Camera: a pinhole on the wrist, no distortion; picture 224 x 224 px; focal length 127.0 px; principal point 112.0 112.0 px. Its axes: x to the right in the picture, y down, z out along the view. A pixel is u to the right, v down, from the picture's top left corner.
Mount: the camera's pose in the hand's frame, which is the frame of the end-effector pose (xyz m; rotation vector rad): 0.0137 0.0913 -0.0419 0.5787 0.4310 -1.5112
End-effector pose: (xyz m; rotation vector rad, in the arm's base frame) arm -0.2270 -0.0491 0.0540 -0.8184 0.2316 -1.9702
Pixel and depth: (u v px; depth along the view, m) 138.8 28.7 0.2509
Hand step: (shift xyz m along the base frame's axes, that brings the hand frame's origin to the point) 0.0566 0.2118 0.0532
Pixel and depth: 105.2 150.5 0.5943
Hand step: 0.0757 0.0902 0.5315
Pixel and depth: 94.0 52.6 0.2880
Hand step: 0.1414 0.1795 0.1064
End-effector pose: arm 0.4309 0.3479 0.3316 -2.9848 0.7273 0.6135
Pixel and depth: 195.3 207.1 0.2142
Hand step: 0.1763 0.0737 -0.1259
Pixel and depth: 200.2 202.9 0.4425
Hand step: 0.3775 0.2668 -0.2889
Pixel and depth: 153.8 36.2 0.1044
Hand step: -0.0531 0.0237 0.0076
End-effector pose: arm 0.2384 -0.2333 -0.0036 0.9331 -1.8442 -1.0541
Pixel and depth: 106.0 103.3 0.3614
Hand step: -0.1850 0.0746 -0.1968
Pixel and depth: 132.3 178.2 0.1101
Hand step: -0.0628 -0.0375 0.0120
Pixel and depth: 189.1 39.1 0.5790
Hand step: 0.0959 0.1668 -0.6332
